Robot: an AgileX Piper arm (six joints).
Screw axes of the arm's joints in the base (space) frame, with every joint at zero. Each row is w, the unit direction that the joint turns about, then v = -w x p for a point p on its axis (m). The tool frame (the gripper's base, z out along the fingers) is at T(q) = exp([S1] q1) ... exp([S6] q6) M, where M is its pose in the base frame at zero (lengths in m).
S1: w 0 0 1 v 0.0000 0.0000 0.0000
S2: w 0 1 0 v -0.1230 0.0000 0.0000
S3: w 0 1 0 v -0.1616 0.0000 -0.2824
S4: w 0.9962 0 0.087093 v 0.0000 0.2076 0.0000
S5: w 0 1 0 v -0.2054 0.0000 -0.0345
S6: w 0.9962 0 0.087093 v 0.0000 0.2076 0.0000
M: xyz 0.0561 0.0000 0.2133 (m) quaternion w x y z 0.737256 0 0.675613 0
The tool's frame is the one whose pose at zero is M.
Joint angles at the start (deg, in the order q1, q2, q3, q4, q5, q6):
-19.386, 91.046, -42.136, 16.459, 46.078, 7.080
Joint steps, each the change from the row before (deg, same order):
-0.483, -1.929, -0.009, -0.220, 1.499, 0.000
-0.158, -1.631, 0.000, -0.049, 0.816, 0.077
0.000, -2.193, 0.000, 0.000, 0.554, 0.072
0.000, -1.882, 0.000, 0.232, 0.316, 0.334
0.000, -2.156, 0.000, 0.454, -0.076, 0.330
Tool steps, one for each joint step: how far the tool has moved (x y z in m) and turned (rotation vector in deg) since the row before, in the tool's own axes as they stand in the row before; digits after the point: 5 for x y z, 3 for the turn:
0.00312, -0.00115, -0.00836, -0.276, -0.429, -0.076
0.00253, 0.00017, -0.00675, -0.364, -0.744, -0.140
0.00306, 0.00115, -0.00882, -0.595, -1.489, -0.387
0.00246, 0.00129, -0.00754, -0.709, -1.411, 0.086
0.00225, 0.00178, -0.00863, -1.028, -2.022, 0.159

